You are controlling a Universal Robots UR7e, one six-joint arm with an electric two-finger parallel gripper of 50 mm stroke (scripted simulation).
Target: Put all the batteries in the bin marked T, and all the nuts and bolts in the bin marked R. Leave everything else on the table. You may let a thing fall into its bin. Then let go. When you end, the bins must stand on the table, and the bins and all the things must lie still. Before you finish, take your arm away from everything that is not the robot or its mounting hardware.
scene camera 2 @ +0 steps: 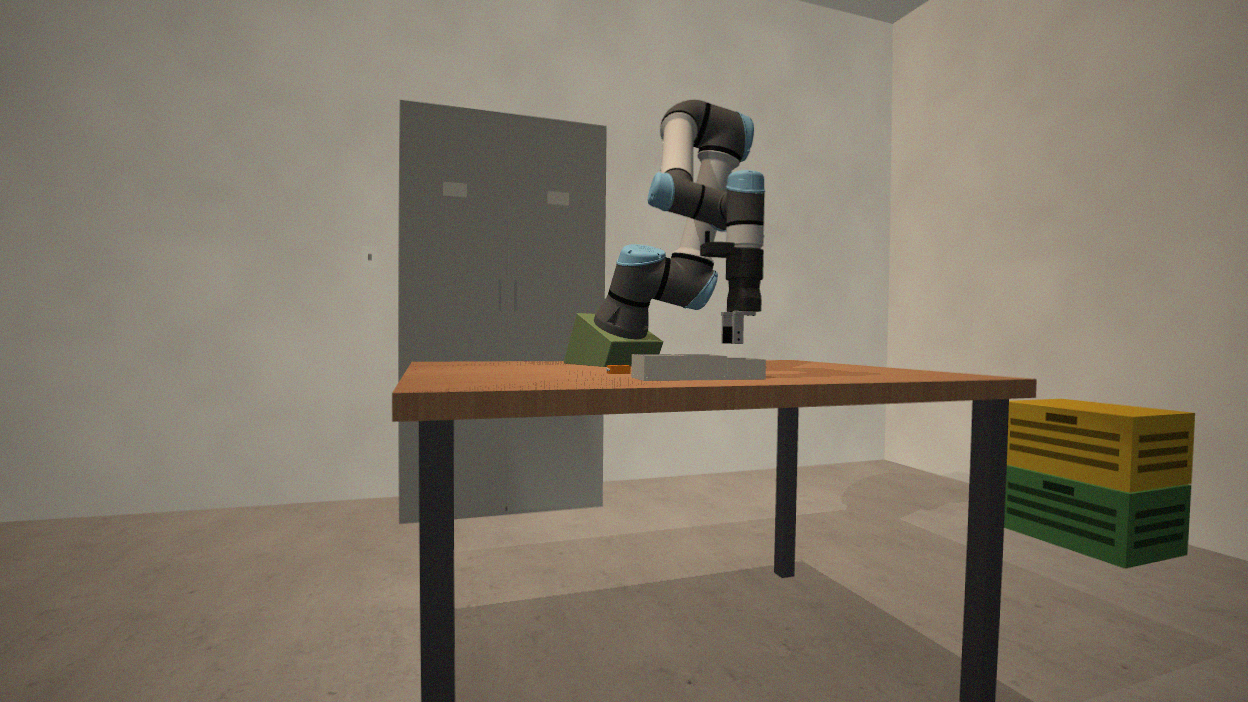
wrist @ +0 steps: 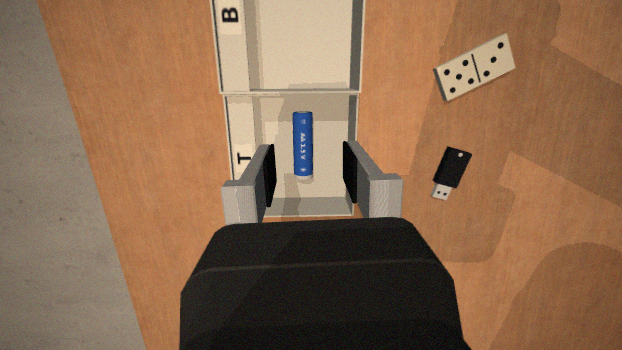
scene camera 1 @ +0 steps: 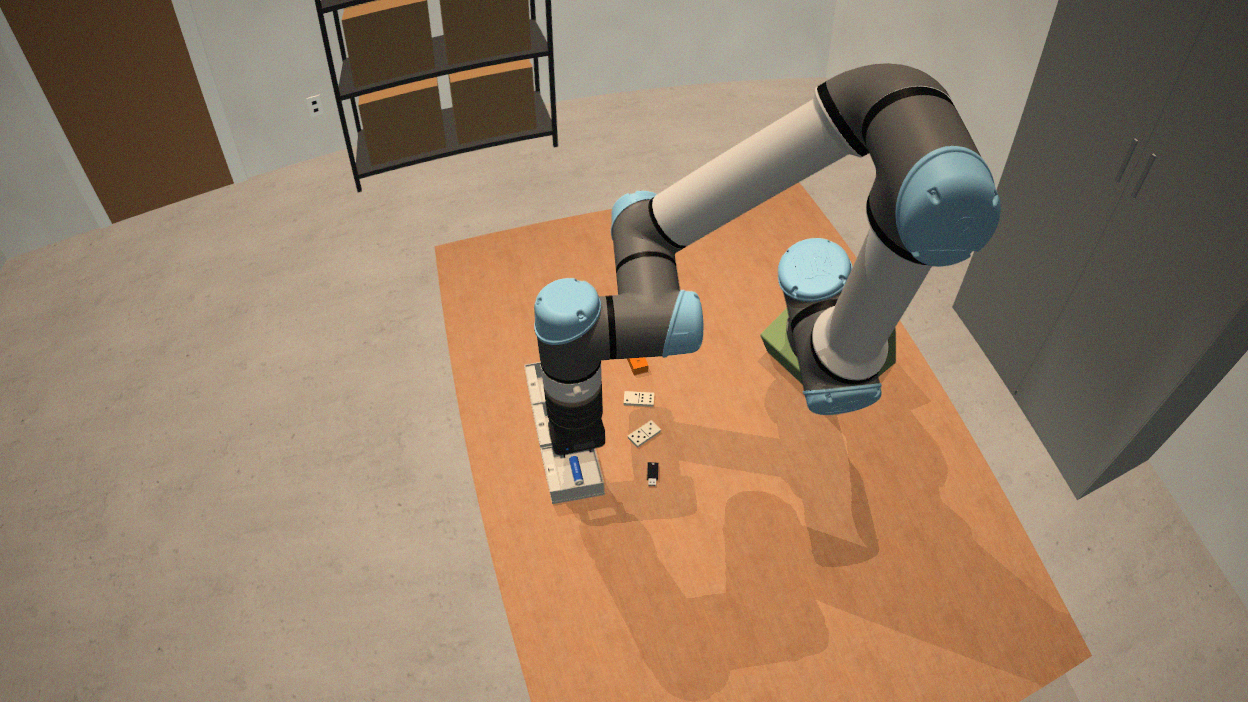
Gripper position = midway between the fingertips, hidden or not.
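My gripper [scene camera 2: 732,343] is visible; the wrist view also shows my gripper [wrist: 309,161], and scene camera 1 shows my gripper [scene camera 1: 576,449]. A grey bin row [scene camera 1: 562,488] is present, visible too as the grey bin row [scene camera 2: 647,367] and the grey bin row [wrist: 293,59]. The wrist view shows a blue battery [wrist: 302,120] and a black USB stick [wrist: 454,161]. Scene camera 2 misses the blue battery, hidden by the grey bin row. Scene camera 2 does not show the black USB stick, hidden by the grey bin row.
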